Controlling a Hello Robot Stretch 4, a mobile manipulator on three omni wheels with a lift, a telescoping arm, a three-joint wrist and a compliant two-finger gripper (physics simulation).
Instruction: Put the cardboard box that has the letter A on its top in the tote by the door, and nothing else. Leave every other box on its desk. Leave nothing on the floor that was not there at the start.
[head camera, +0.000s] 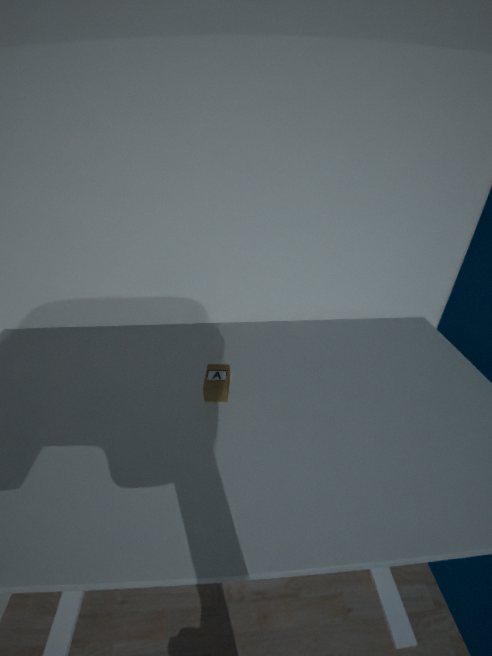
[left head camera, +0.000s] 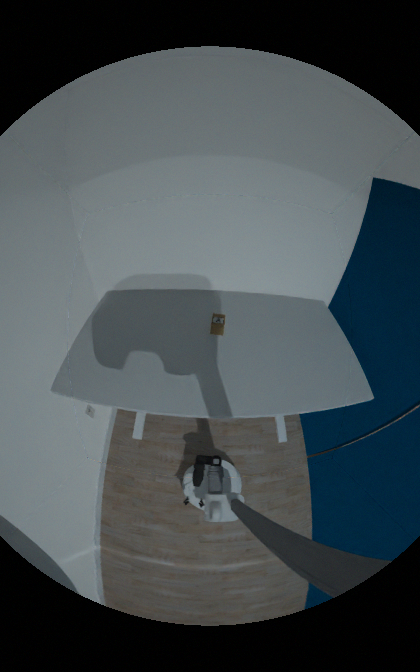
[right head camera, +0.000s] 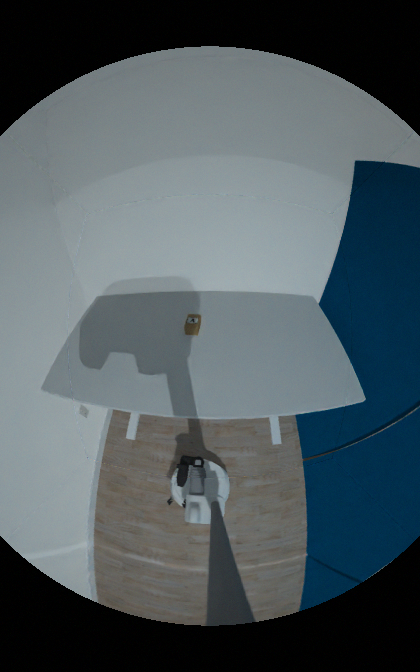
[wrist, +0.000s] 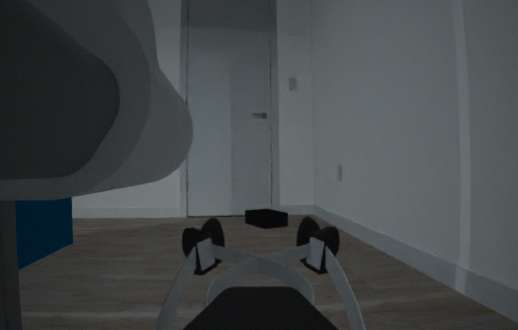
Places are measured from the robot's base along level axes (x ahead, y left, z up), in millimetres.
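Where they show: gripper, fingertip midpoint: (wrist: 260, 235).
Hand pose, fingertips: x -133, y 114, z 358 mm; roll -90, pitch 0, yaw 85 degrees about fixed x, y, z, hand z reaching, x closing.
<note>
Each offset is from my fingertips to the top centre of the thing. "spot": to the spot under its first point. Level surfaces: height alone.
A small brown cardboard box {dx +850, dy -81, dz +616 mm} (head camera: 216, 392) (left head camera: 217, 330) (right head camera: 192, 328) with a white label and the letter A on its top stands upright on the white desk {dz +565 mm} (head camera: 344, 450) (left head camera: 290, 370) (right head camera: 280, 370), towards the back edge. My gripper (wrist: 260, 235) (left head camera: 194, 502) (right head camera: 177, 503) is open, with its two dark fingertips wide apart and no object between them. It is folded in over the robot's base, away from the desk and the box. A low black tote (wrist: 266, 219) stands on the floor by the door in the wrist view, far beyond the fingertips.
The white door (wrist: 227, 165) stands behind the tote. A blue wall (head camera: 476, 302) (left head camera: 380, 350) (right head camera: 375, 350) runs along the right of the desk. A pale wall is behind the desk. White desk feet {spot: dx +574, dy -721, dz -360 mm} (head camera: 394, 609) (left head camera: 281, 429) (right head camera: 276, 430) stand on the wooden floor. The robot's shadow falls across the desk.
</note>
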